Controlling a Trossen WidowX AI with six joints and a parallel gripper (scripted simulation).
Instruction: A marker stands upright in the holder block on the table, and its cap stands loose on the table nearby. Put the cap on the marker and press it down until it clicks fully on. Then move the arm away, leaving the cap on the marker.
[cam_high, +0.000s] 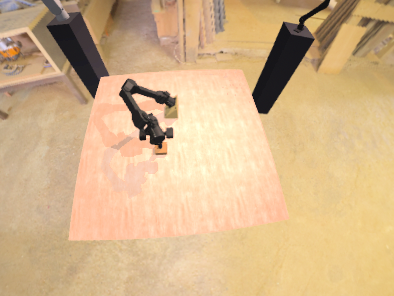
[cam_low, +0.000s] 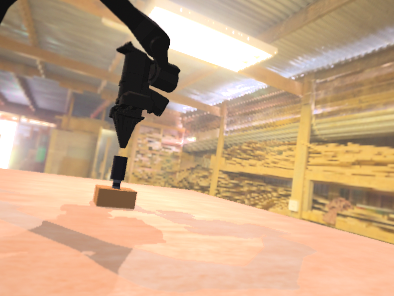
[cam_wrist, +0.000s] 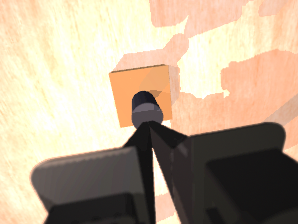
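Now: gripper tip 4 cm above the dark cylindrical cap. Round my gripper tip: brown holder block 10 cm below.
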